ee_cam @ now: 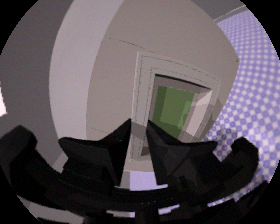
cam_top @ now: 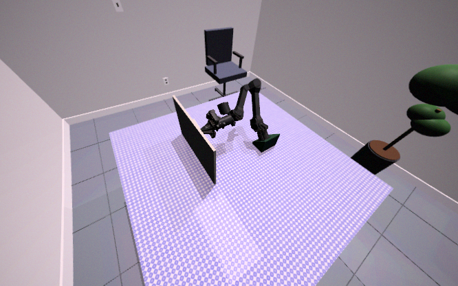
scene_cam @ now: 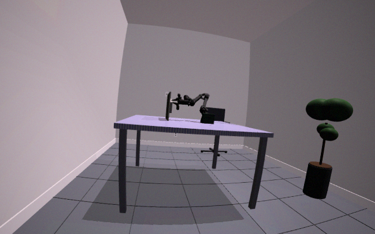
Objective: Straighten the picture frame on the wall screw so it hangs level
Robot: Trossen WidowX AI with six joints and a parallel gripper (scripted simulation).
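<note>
The picture frame is 1 cm ahead of my gripper tip, 1 cm to the right of it and 5 cm below it. From my gripper tip the other things lie so: wall panel: 2 cm ahead, 2 cm to the right, 6 cm below.
</note>
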